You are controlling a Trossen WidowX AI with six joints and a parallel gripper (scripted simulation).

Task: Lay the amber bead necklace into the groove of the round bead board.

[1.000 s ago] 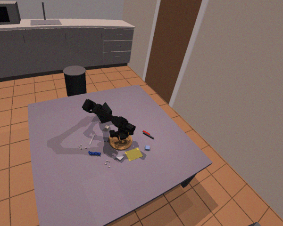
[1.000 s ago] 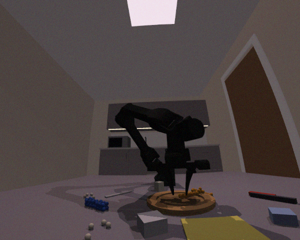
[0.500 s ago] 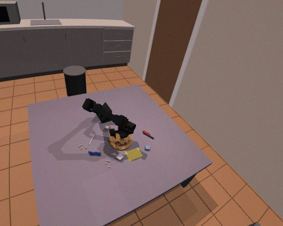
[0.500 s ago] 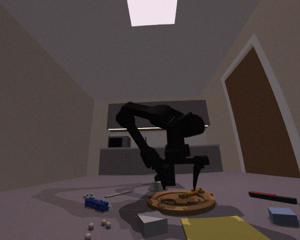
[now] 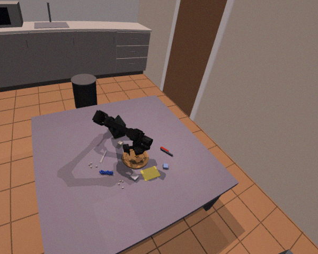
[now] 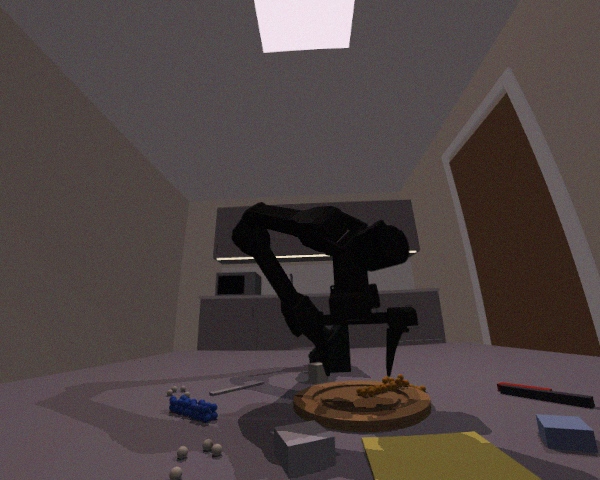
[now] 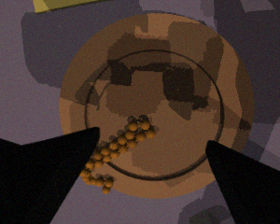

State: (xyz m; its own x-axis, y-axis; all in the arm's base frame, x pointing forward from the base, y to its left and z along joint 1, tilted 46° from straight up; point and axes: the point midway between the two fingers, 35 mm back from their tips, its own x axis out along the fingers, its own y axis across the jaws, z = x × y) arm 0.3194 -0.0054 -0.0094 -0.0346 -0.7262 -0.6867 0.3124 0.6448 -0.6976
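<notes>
Right now the round wooden bead board is 3 cm below my gripper tip. Also, from my gripper tip: blue block: 18 cm ahead, 15 cm to the left, 3 cm below; then grey block: 15 cm ahead, 9 cm to the right, 3 cm below; then yellow pad: 17 cm ahead, 2 cm to the left, 4 cm below.
</notes>
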